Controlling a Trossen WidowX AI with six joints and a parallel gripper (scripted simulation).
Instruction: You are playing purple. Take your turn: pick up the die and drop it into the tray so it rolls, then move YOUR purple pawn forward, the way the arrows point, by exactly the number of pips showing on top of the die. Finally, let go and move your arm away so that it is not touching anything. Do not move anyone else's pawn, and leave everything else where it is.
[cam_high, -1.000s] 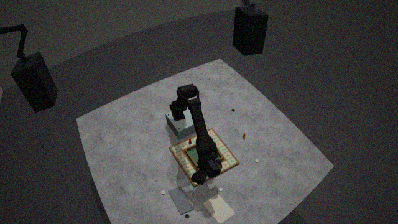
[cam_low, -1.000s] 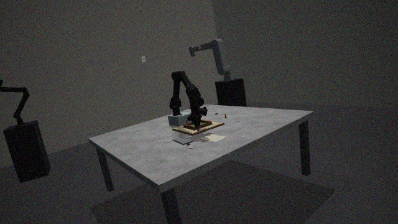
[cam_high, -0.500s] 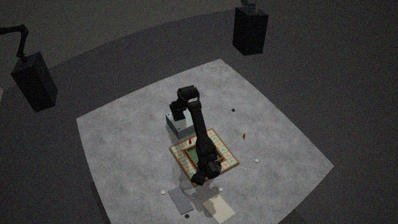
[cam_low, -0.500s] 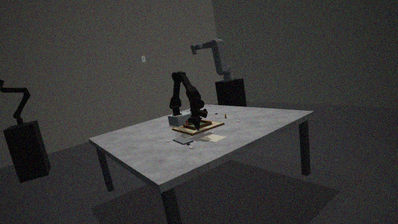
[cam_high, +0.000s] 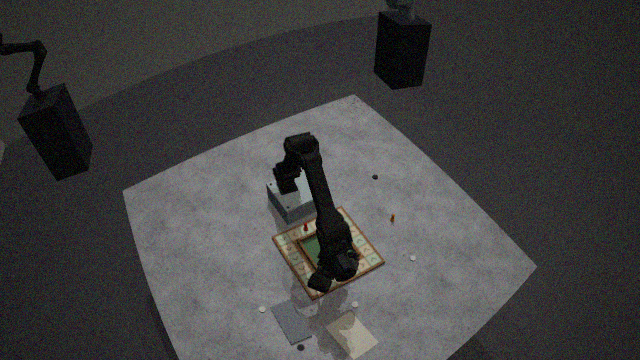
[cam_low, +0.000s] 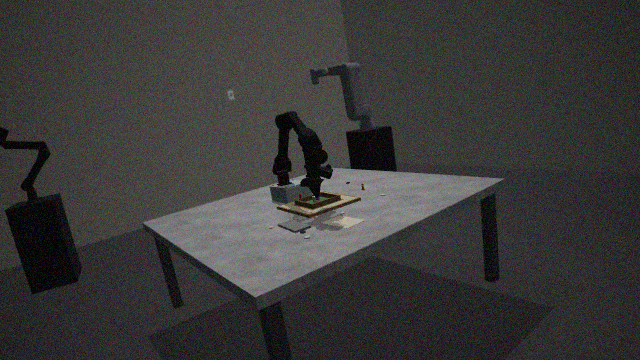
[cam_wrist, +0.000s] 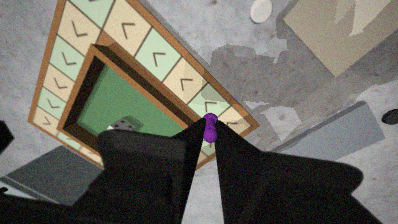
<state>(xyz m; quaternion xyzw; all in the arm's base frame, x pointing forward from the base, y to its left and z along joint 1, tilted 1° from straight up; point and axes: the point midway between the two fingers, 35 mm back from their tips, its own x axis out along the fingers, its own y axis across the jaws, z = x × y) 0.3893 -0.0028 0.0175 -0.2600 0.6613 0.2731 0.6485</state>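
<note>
My gripper tip is 120 mm past the green tray, 60 mm above it and 50 mm to the right of it. The rest, counted from my gripper tip: white die 130 mm behind, 50 mm to the left, 40 mm below; then purple pawn 10 mm above; then grey card 160 mm to the right, 90 mm ahead, 60 mm below.
</note>
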